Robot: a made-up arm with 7 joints.
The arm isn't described. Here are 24 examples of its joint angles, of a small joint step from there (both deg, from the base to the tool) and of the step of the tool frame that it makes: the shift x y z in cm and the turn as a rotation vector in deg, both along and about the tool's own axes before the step.
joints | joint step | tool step
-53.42 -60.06 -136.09 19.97 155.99 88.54 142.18 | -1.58 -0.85 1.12 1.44 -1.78 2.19 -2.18 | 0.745 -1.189 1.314 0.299 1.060 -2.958
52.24 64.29 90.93 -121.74 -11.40 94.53 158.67 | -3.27 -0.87 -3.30 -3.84 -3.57 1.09 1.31 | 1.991 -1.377 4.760 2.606 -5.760 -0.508
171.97 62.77 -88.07 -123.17 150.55 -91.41 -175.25 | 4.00 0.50 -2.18 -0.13 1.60 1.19 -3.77 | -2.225 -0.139 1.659 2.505 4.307 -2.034
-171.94 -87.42 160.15 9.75 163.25 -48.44 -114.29 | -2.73 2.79 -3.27 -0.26 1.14 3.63 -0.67 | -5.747 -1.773 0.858 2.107 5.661 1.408
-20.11 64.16 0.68 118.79 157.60 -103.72 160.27 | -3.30 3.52 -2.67 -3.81 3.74 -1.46 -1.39 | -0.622 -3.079 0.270 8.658 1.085 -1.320
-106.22 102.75 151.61 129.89 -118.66 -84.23 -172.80 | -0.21 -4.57 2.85 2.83 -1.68 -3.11 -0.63 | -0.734 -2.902 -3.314 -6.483 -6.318 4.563
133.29 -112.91 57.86 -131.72 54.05 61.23 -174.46 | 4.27 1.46 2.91 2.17 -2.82 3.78 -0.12 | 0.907 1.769 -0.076 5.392 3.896 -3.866
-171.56 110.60 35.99 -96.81 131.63 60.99 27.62 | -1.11 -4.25 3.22 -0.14 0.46 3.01 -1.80 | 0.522 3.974 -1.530 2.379 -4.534 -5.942
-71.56 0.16 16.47 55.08 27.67 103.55 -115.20 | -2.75 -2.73 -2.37 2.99 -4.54 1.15 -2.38 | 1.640 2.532 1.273 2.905 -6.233 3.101
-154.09 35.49 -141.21 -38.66 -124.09 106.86 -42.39 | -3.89 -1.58 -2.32 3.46 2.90 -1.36 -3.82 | -0.362 3.495 5.256 -6.866 4.415 -6.380
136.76 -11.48 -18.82 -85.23 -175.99 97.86 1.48 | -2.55 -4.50 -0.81 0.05 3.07 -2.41 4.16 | -2.619 -1.822 -2.984 2.185 -1.799 7.526
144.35 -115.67 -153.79 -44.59 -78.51 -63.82 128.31 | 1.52 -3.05 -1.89 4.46 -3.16 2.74 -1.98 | 7.125 -4.050 1.236 -6.907 -5.076 2.723
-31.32 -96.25 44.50 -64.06 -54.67 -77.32 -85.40 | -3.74 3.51 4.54 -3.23 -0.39 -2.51 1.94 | -0.224 -1.651 4.491 1.998 -1.963 1.291
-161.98 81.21 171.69 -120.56 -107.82 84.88 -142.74 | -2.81 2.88 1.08 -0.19 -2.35 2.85 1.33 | 1.679 0.694 -0.571 4.165 3.971 3.919
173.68 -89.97 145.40 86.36 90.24 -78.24 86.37 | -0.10 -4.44 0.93 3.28 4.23 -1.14 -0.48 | -5.624 -2.506 1.641 0.194 3.202 -7.033
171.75 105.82 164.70 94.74 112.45 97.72 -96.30 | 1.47 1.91 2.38 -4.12 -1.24 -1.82 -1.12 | -3.686 0.732 -1.970 2.156 0.225 -5.613
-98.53 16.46 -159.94 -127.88 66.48 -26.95 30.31 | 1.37 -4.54 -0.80 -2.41 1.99 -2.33 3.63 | -1.381 0.691 1.438 -0.571 1.497 3.202
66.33 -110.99 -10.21 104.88 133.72 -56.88 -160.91 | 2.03 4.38 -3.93 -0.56 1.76 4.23 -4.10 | 0.231 -0.557 -4.989 2.508 -2.501 -1.881
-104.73 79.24 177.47 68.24 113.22 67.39 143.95 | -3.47 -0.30 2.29 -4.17 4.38 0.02 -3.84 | -1.326 -2.426 -4.463 -4.755 1.759 -5.258
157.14 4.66 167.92 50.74 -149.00 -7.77 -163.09 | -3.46 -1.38 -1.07 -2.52 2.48 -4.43 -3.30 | -1.682 -1.254 -0.343 -2.467 -1.137 -3.812
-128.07 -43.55 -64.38 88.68 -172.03 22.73 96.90 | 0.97 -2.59 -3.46 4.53 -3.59 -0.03 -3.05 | 4.444 2.052 1.341 3.561 -2.910 -5.093
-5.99 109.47 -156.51 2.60 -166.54 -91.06 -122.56 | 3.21 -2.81 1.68 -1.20 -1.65 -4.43 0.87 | -4.145 -3.303 0.388 -3.434 -1.438 4.751
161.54 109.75 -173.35 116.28 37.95 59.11 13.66 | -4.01 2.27 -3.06 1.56 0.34 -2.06 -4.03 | 0.275 -0.620 0.373 -2.340 4.922 -3.336
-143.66 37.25 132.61 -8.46 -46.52 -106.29 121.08 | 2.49 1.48 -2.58 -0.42 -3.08 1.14 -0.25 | -1.049 0.989 1.841 -4.314 -2.395 -0.630
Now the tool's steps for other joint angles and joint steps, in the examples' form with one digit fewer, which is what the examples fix.
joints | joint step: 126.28 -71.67 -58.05 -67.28 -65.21 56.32 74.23 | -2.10 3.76 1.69 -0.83 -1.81 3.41 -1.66
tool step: 0.72 1.36 2.60 -1.89 -2.68 -0.25
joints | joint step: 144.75 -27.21 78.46 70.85 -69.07 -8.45 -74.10 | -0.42 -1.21 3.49 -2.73 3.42 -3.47 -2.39
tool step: -0.31 -4.60 -0.26 -7.83 0.18 0.71
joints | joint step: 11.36 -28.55 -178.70 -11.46 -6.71 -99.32 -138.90 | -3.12 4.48 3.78 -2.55 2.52 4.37 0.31
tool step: 1.14 2.88 -7.49 0.52 -3.88 -2.06
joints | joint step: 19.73 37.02 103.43 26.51 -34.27 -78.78 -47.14 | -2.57 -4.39 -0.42 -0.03 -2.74 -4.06 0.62
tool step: -4.49 2.03 -2.79 0.51 9.56 1.63
